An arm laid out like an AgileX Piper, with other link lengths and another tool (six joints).
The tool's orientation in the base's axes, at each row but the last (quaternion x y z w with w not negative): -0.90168 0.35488 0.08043 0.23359; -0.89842 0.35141 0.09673 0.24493; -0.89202 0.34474 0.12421 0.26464; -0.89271 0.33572 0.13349 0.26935; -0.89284 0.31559 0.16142 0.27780; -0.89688 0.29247 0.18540 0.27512; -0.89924 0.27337 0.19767 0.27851; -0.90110 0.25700 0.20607 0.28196; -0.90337 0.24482 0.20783 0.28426; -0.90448 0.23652 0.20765 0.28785; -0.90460 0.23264 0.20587 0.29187; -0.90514 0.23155 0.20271 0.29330; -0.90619 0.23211 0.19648 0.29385
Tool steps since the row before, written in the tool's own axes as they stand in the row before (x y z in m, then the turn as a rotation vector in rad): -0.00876 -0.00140 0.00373 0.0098 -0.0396 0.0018; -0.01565 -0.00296 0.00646 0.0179 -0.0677 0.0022; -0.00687 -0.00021 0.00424 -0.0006 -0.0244 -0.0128; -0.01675 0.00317 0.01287 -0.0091 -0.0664 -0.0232; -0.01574 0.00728 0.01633 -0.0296 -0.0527 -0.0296; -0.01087 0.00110 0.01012 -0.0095 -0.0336 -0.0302; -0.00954 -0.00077 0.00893 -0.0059 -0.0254 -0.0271; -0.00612 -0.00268 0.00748 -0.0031 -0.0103 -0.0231; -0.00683 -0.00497 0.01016 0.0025 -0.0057 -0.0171; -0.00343 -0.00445 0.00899 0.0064 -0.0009 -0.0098; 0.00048 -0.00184 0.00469 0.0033 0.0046 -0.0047; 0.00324 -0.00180 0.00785 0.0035 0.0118 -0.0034; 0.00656 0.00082 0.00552 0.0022 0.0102 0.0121
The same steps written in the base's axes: -0.00541 0.00796 -0.00004 0.0341 0.0203 0.0098; -0.00949 0.01430 0.00095 0.0591 0.0335 0.0171; -0.00505 0.00627 -0.00066 0.0167 0.0084 0.0203; -0.01525 0.01418 -0.00476 0.0392 0.0334 0.0488; -0.01838 0.01252 -0.00853 0.0156 0.0304 0.0580; -0.01069 0.00994 -0.00295 0.0190 0.0086 0.0412; -0.00872 0.00961 -0.00170 0.0162 0.0034 0.0338; -0.00493 0.00862 -0.00142 0.0088 -0.0058 0.0232; -0.00504 0.01204 -0.00208 0.0092 -0.0072 0.0139; -0.00247 0.00984 -0.00309 0.0080 -0.0074 0.0044; 0.00027 0.00411 -0.00294 0.0013 -0.0072 -0.0002; 0.00178 0.00523 -0.00670 -0.0027 -0.0117 -0.0044; 0.00369 0.00085 -0.00773 -0.0063 -0.0005 -0.0147
